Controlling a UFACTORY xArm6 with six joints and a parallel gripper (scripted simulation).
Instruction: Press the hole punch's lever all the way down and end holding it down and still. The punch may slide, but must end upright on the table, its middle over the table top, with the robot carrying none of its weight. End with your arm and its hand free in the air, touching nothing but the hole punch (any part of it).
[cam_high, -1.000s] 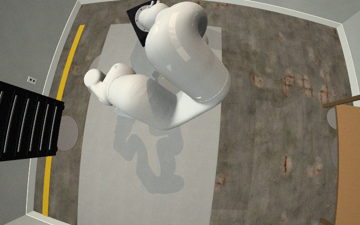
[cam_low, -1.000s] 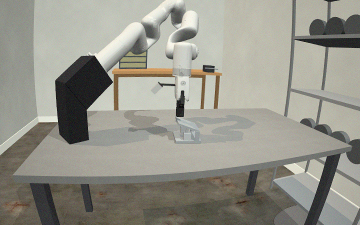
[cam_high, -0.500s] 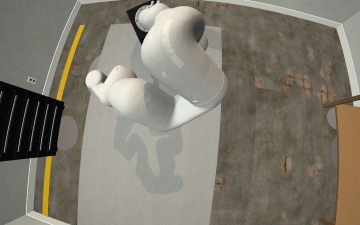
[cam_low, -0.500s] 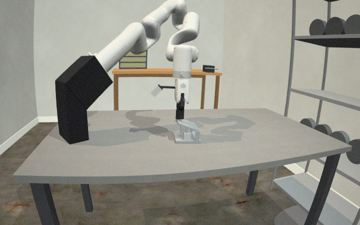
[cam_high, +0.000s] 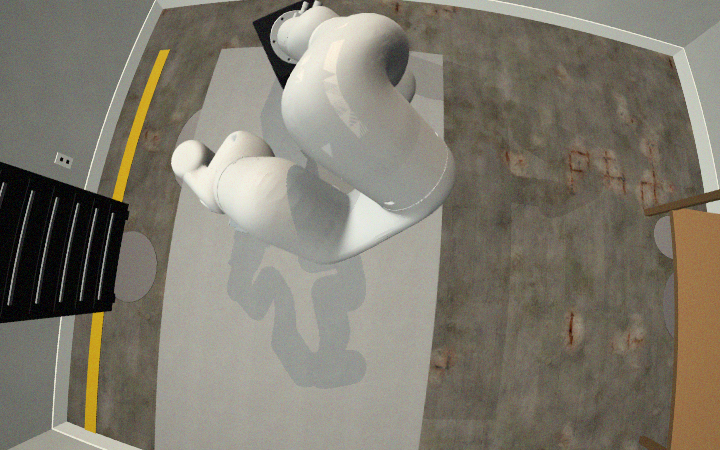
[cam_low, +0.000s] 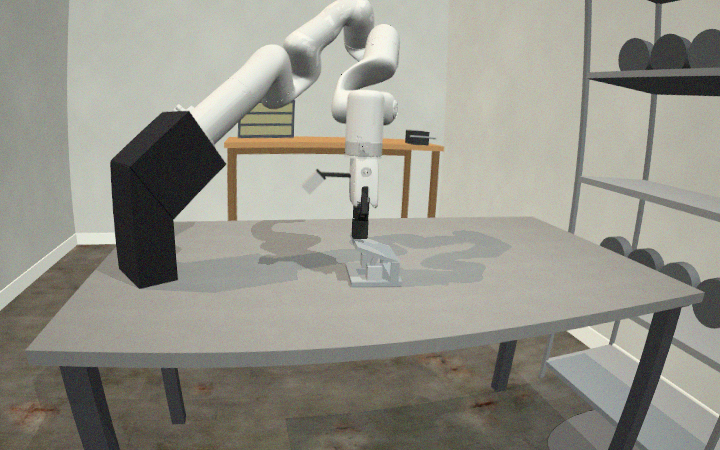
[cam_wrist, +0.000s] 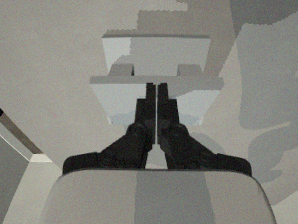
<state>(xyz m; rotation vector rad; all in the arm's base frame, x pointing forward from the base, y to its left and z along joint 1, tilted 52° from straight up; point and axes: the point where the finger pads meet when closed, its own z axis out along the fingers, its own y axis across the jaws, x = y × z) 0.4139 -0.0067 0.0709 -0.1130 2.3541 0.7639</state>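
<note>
Right now the hole punch lever is 30 mm ahead of my hand, 10 mm to the left of it and 50 mm below it. From my hand the other things lie so: hole punch 40 mm ahead, 10 mm to the left, 70 mm below.
</note>
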